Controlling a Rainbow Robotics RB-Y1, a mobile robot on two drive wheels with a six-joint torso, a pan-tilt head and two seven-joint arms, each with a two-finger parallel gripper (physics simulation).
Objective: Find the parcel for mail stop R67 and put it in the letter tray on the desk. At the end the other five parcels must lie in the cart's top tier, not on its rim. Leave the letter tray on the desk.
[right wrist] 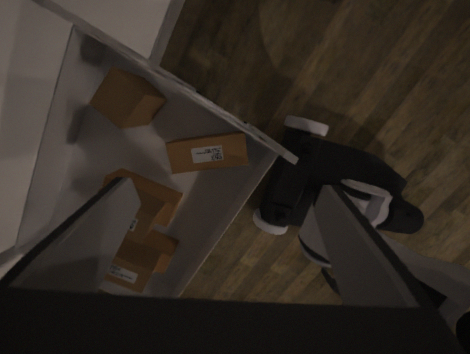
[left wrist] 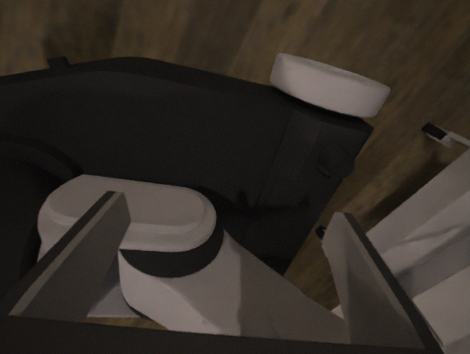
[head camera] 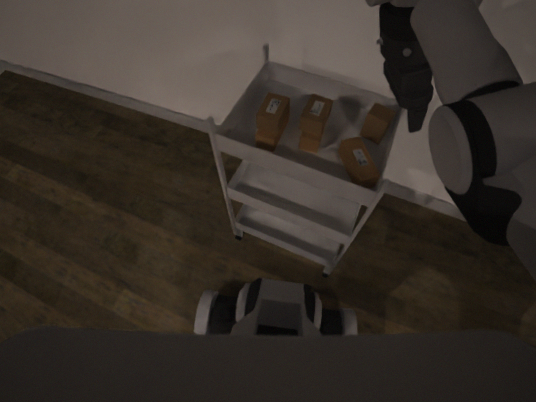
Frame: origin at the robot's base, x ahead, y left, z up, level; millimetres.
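Seen in the pictures: left gripper, between the fingertips: (left wrist: 229, 215); right gripper, between the fingertips: (right wrist: 226, 194) (head camera: 404, 109).
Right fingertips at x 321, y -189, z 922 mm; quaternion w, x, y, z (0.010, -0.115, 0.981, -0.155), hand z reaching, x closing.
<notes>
Offsets run from my right fingertips to a thing's top centre. "spot": to the spot under its first point. Level surfaces: height alone.
Brown parcels lie in the top tier of the grey cart {spot: dx -15, dy +192, dz -207 mm} (head camera: 295, 166) (right wrist: 200, 200). Two stacks, a left one {dx +132, dy +266, dz -157 mm} (head camera: 268, 119) (right wrist: 134, 257) and a middle one {dx +142, dy +153, dz -157 mm} (head camera: 315, 122) (right wrist: 155, 200), show white labels on top. A labelled parcel {dx +37, dy +31, dz -207 mm} (head camera: 356, 159) (right wrist: 180, 156) lies in the front right corner, inside the rim. A parcel with no visible label {dx +166, dy -21, dz -168 mm} (head camera: 378, 120) (right wrist: 125, 97) lies behind it. The labels are too small to read. My right gripper (right wrist: 226, 194) is open and empty, above the tier's right side. My left gripper (left wrist: 229, 215) is open and empty over my base. Letter tray and desk do not show.
A pale wall (head camera: 150, 55) stands behind the cart. The cart's lower shelves {spot: dx +88, dy +176, dz -525 mm} (head camera: 295, 195) show below the top tier. My wheeled base (head camera: 277, 310) (left wrist: 175, 130) (right wrist: 345, 165) stands on the wooden floor {dz -921 mm} (head camera: 110, 210) in front of the cart. Part of the cart shows in the left wrist view (left wrist: 425, 215).
</notes>
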